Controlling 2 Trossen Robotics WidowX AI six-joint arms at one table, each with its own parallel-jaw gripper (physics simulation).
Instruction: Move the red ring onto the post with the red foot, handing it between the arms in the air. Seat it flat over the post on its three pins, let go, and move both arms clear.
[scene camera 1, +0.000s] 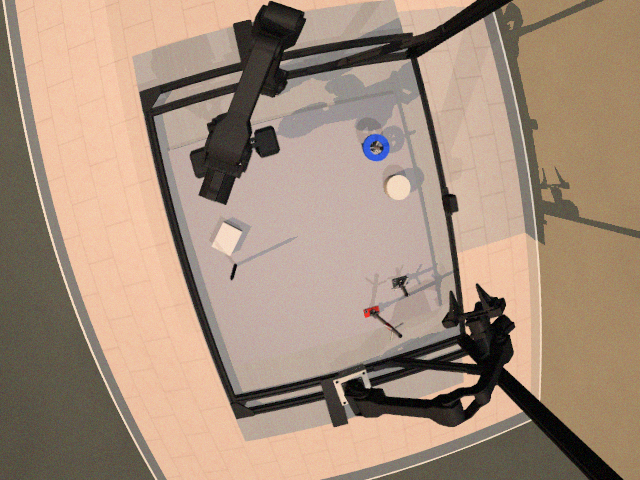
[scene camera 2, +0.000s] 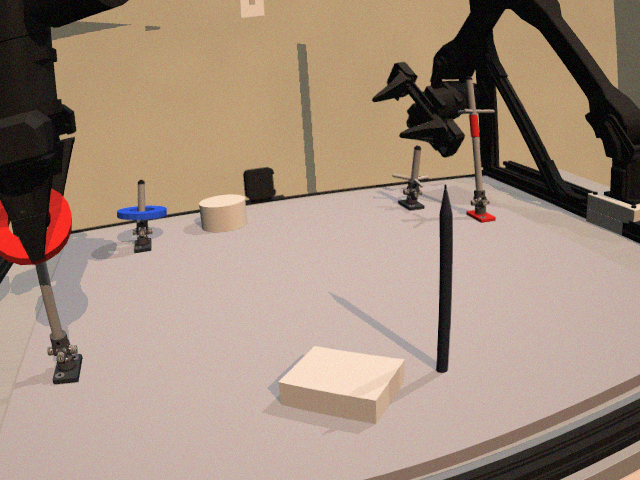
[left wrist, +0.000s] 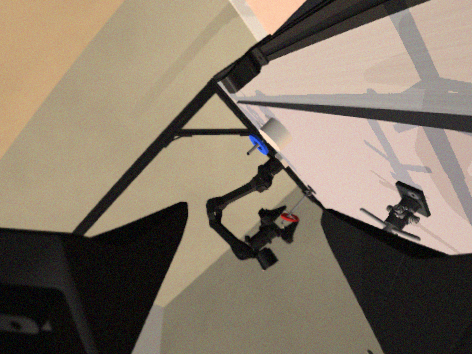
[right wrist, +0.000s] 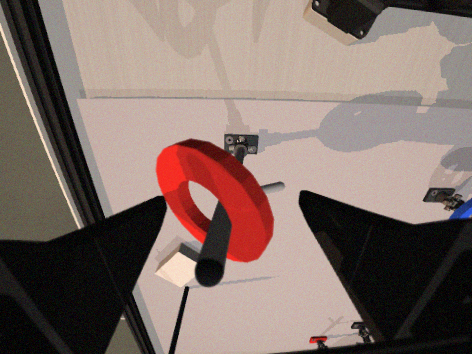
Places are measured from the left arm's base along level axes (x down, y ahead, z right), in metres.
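Pixels of known places: left gripper, between the fingertips: (scene camera 1: 463, 287) (scene camera 2: 386, 116) (left wrist: 254, 212); right gripper, between the fingertips: (scene camera 2: 46, 242) (left wrist: 292, 212) (right wrist: 233, 199); left arm's base, origin of its link: (scene camera 1: 353, 388) (scene camera 2: 629, 197); right arm's base, origin of its link: (scene camera 1: 268, 82) (left wrist: 278, 160).
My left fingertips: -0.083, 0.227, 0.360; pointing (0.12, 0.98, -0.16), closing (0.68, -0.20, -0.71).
Ahead of a thing's pixels: the offset from my left fingertips to its top centre, as dx, dy, dz. "spot": to the spot under its first point.
The red ring @[-0.050, +0.511, -0.459] (scene camera 2: 61, 227) (right wrist: 247, 205) sits tilted around a tall post (scene camera 2: 49, 304) (right wrist: 216, 245) with a dark foot. The shaft passes through its hole. The arm hides the ring in scene camera 1. My right gripper (right wrist: 233, 199) (scene camera 1: 232, 152) is open, pointing down, with a finger on either side of the ring. The post with the red foot @[spot: +0.102, -0.013, -0.245] (scene camera 1: 371, 311) (scene camera 2: 476, 155) (right wrist: 318, 340) stands upright, with its pins high on the shaft and no ring on it. My left gripper (scene camera 1: 464, 289) (scene camera 2: 388, 117) is open and empty, raised beyond that post.
A blue ring @[+0.058, +0.413, -0.115] (scene camera 1: 385, 148) (scene camera 2: 124, 213) sits on a short post near a pale cylinder @[+0.078, +0.296, -0.085] (scene camera 1: 398, 187) (scene camera 2: 223, 212). Another short post @[spot: +0.089, +0.046, -0.150] (scene camera 1: 399, 282) (scene camera 2: 415, 165) stands beside the red-footed one. A pale block @[+0.093, +0.308, -0.547] (scene camera 1: 226, 237) (scene camera 2: 341, 369) lies near an upright black rod @[-0.027, +0.231, -0.552] (scene camera 1: 233, 271) (scene camera 2: 445, 284).
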